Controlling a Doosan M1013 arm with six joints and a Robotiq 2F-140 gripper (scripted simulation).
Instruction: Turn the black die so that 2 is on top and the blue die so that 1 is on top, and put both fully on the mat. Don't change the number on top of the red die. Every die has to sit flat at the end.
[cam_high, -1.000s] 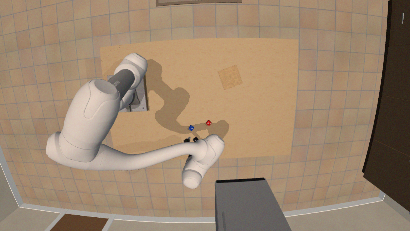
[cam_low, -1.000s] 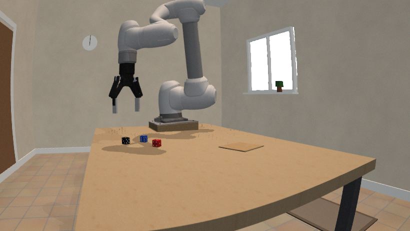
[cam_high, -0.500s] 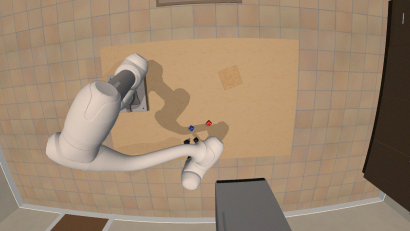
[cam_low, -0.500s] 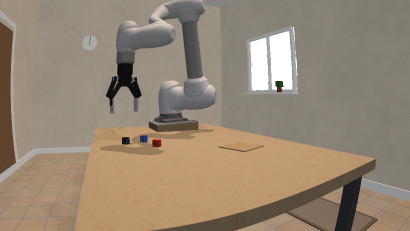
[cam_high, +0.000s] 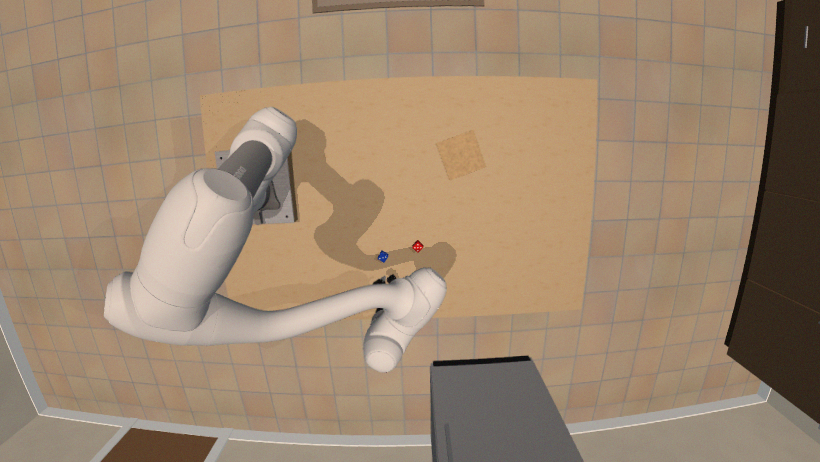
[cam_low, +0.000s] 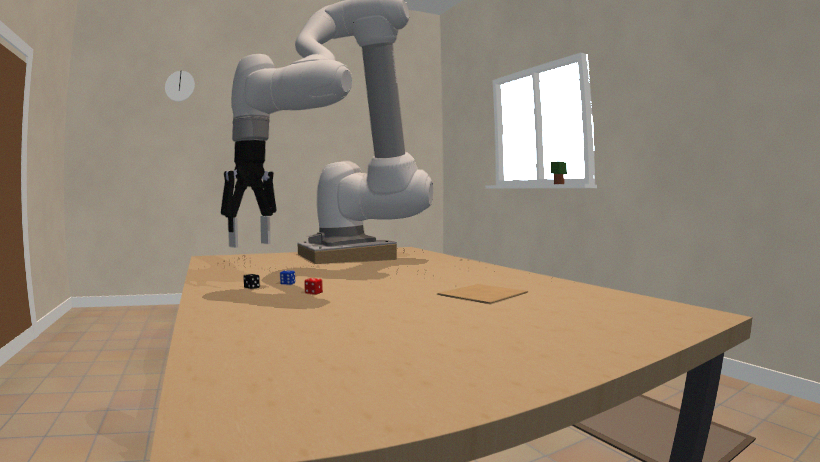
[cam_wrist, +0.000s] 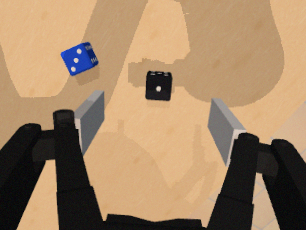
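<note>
Now: the black die 110 mm below my hand. The rest, counted from my hand: red die (120 mm ahead, 110 mm to the left, 110 mm below); then blue die (110 mm below, 100 mm to the left, 10 mm behind); then cork mat (410 mm to the left, 330 mm ahead, 120 mm below).
</note>
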